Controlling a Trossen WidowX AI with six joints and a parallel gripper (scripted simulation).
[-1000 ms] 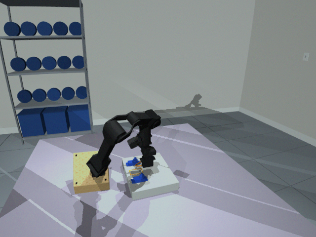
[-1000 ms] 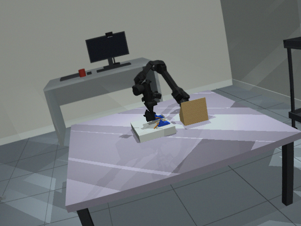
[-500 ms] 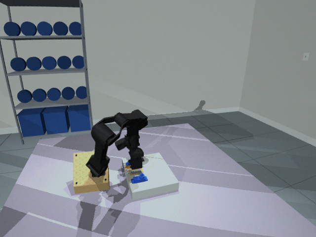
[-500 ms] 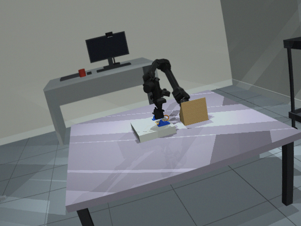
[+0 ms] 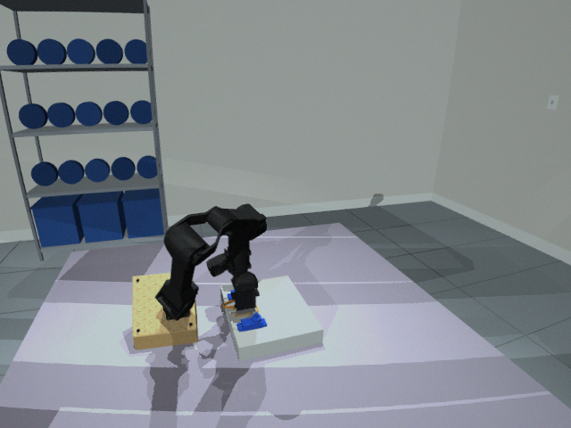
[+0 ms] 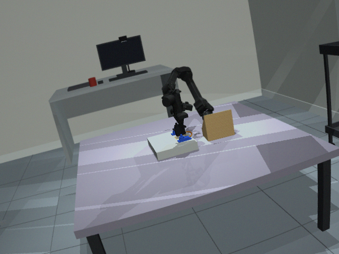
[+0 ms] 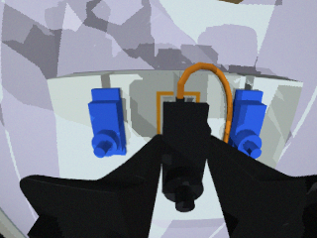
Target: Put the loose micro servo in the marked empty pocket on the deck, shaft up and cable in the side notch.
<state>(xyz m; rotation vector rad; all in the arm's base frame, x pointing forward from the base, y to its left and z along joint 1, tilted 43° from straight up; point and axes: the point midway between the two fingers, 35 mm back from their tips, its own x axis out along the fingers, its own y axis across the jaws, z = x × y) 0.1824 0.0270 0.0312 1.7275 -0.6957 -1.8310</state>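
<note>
Right now the deck block is 120 mm ahead of my gripper tip and 80 mm below it.
</note>
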